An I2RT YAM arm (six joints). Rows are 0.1 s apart.
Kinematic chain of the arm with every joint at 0, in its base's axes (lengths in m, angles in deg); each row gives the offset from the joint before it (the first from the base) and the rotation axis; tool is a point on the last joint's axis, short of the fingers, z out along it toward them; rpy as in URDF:
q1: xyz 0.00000 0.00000 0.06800 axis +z
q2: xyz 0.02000 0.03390 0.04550 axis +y
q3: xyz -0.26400 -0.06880 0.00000 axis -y
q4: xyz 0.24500 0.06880 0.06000 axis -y
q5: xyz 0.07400 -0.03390 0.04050 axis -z
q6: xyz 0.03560 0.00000 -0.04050 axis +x
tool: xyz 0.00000 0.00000 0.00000 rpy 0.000 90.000 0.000
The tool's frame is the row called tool.
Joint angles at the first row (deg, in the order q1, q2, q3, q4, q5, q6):
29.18 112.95 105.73 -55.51 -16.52 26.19
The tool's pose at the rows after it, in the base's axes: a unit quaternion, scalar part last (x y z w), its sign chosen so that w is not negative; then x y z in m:
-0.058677, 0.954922, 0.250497, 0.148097, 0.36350, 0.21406, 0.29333
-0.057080, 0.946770, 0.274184, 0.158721, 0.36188, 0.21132, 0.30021
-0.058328, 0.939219, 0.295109, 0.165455, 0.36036, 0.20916, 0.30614
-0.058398, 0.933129, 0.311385, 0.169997, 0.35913, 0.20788, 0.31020
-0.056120, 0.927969, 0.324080, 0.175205, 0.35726, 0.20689, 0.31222
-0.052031, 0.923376, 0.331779, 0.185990, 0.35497, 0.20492, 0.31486
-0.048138, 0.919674, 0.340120, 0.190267, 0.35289, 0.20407, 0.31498
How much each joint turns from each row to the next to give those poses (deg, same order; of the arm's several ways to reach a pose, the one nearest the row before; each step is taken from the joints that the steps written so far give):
-0.19 -0.99 -0.87 1.70 -1.59 0.50
-0.38 -1.55 -1.22 2.28 -1.93 0.77
-0.31 -1.21 -0.84 1.69 -1.93 0.47
-0.19 -0.89 -0.72 1.43 -1.47 0.58
-0.07 -1.02 -1.32 1.83 -0.92 0.84
-0.10 -1.30 -1.56 2.05 -0.07 0.83
0.00 -0.95 -1.52 1.79 -0.42 0.91

